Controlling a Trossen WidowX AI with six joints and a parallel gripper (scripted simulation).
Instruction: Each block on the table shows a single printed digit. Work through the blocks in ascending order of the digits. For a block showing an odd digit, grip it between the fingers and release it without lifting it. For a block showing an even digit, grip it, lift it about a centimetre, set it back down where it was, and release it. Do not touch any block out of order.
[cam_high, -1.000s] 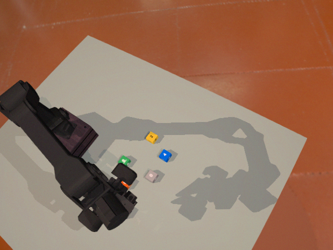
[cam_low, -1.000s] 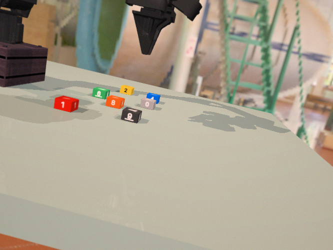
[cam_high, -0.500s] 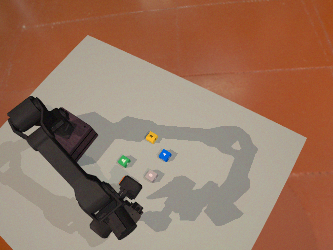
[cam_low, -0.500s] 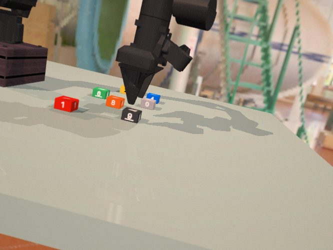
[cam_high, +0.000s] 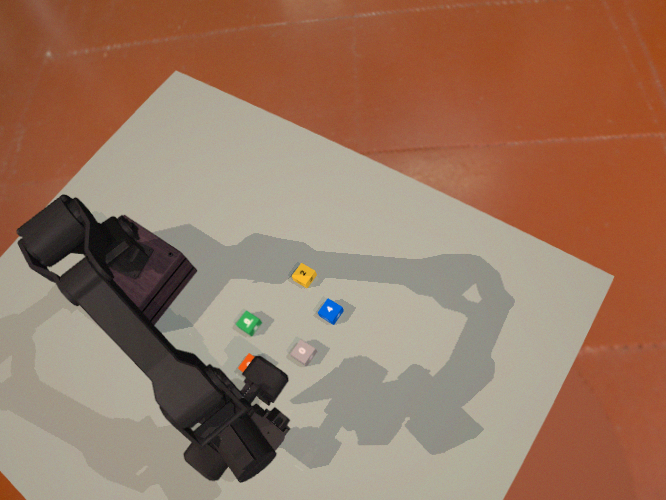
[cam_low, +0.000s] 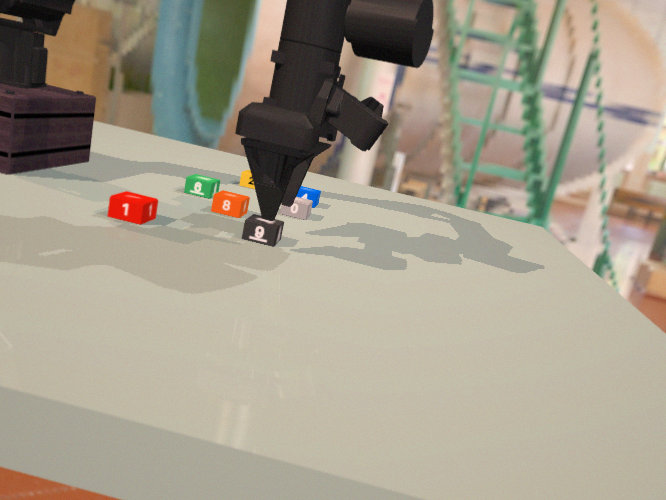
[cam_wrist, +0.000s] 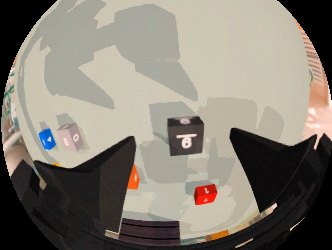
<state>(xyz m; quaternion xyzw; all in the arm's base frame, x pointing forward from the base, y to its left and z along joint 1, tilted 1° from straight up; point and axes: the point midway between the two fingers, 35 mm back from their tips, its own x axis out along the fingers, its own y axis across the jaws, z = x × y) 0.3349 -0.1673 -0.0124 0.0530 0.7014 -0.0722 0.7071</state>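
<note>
My gripper tip is now 10 mm past the black block and 20 mm above it. The rest, counted from my gripper tip: grey block: 20 mm ahead, 150 mm to the left, 20 mm below; then red block: 130 mm behind, 10 mm to the right, 20 mm below; then orange block: 50 mm behind, 90 mm to the left, 20 mm below.
</note>
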